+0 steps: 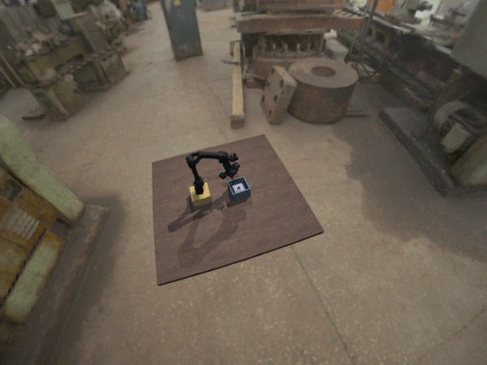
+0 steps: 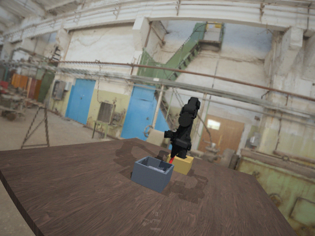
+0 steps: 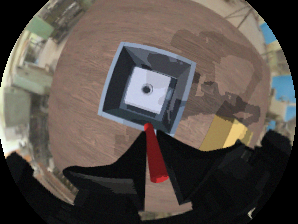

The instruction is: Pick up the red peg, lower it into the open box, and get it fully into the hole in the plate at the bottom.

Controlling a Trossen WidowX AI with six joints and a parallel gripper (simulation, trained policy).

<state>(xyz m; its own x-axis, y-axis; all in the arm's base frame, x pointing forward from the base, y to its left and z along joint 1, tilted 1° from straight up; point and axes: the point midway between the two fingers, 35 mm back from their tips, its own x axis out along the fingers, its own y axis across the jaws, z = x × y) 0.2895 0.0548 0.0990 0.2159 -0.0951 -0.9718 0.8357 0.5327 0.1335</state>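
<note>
Now: the pale plate 100 mm below my gripper tip, 50 mm to the right of it and 40 mm ahead of it. From my gripper tip the other things lie so: red peg 10 mm to the left, 10 mm behind, 10 mm above; then grey box 120 mm below, 50 mm to the right, 40 mm ahead.
</note>
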